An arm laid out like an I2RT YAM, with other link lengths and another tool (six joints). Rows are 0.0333 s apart.
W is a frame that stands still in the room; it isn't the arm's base.
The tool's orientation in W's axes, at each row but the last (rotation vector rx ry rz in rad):
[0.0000, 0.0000, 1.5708]
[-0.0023, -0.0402, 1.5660]
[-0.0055, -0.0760, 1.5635]
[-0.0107, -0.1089, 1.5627]
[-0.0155, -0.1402, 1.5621]
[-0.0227, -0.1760, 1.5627]
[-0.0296, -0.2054, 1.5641]
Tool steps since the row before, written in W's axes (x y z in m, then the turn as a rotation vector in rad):
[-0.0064, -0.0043, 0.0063, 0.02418, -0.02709, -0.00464]
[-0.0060, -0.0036, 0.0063, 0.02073, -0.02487, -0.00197]
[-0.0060, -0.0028, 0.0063, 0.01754, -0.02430, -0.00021]
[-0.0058, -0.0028, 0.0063, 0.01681, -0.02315, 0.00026]
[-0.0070, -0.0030, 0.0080, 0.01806, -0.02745, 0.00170]
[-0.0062, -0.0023, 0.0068, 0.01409, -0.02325, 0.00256]
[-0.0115, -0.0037, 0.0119, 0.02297, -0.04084, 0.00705]
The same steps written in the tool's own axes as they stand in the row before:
[-0.0043, 0.0064, 0.0063, -0.02709, -0.02418, -0.00464]
[-0.0035, 0.0058, 0.0065, -0.02482, -0.02079, -0.00193]
[-0.0025, 0.0056, 0.0067, -0.02419, -0.01769, -0.00004]
[-0.0024, 0.0053, 0.0069, -0.02302, -0.01699, 0.00042]
[-0.0024, 0.0061, 0.0089, -0.02718, -0.01842, 0.00206]
[-0.0016, 0.0053, 0.0077, -0.02291, -0.01455, 0.00300]
[-0.0023, 0.0096, 0.0138, -0.03995, -0.02417, 0.00805]

